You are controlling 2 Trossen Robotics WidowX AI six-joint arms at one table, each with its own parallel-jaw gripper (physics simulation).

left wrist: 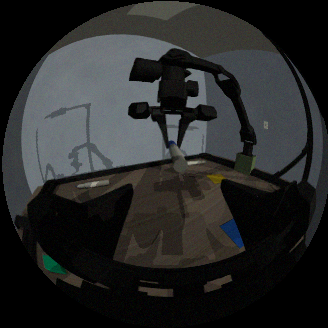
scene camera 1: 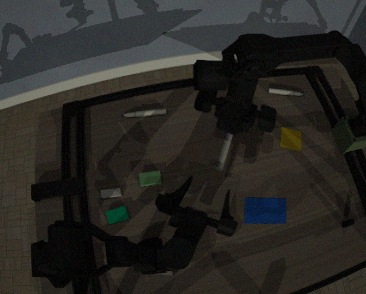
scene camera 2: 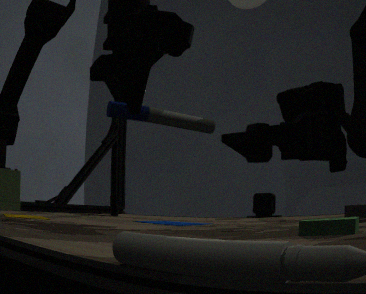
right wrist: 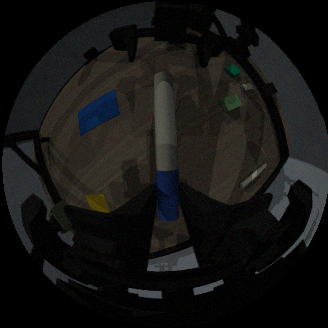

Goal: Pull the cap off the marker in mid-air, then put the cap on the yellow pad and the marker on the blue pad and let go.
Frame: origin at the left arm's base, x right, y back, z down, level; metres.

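Seen in the pictures: left gripper, between the fingertips: (left wrist: 177,186) (scene camera 1: 210,183) (scene camera 2: 238,135) (right wrist: 168,59); right gripper, between the fingertips: (left wrist: 172,148) (scene camera 2: 131,116) (right wrist: 166,187); right arm's base, origin of its link: (left wrist: 246,154) (scene camera 1: 357,127) (right wrist: 56,222).
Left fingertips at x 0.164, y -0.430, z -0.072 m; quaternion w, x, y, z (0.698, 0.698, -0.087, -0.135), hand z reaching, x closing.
Offsets run from my left fingertips to a thing's top centre.
My right gripper (scene camera 2: 135,109) (left wrist: 172,148) (right wrist: 166,187) is shut on the marker's blue cap @(dz -0.026, dx -0.049, dy -0.145 m) (scene camera 2: 116,109) (right wrist: 168,200), high above the table. The marker's grey-white body @(dz -0.023, dx -0.032, dy -0.101 m) (scene camera 1: 226,151) (scene camera 2: 182,120) (left wrist: 178,161) (right wrist: 165,117) is joined to the cap and points toward my left gripper, tilted slightly down. My left gripper (scene camera 1: 210,185) (scene camera 2: 223,138) (left wrist: 177,186) (right wrist: 168,59) is open and empty, its fingertips near the marker's free end. The yellow pad @(dz +0.125, dx +0.092, dy -0.324 m) (scene camera 1: 291,139) (scene camera 2: 26,216) (left wrist: 215,178) (right wrist: 96,202) and the larger blue pad @(dz +0.125, dx +0.156, dy -0.077 m) (scene camera 1: 265,210) (scene camera 2: 172,223) (left wrist: 232,234) (right wrist: 99,113) lie bare on the table.
White pens @(dz +0.106, dx -0.319, dy -0.080 m) (scene camera 1: 145,113) @(dz +0.106, dx -0.012, dy -0.476 m) (scene camera 1: 286,92) lie toward the table's far side in scene camera 1. A light green block @(dz +0.110, dx -0.153, dy +0.060 m) (scene camera 1: 150,178) (right wrist: 231,103), a teal block @(dz +0.110, dx -0.147, dy +0.201 m) (scene camera 1: 117,214) (right wrist: 232,70) and a small white block @(dz +0.113, dx -0.206, dy +0.168 m) (scene camera 1: 111,193) lie at the left. A dark frame (scene camera 1: 140,91) edges the table.
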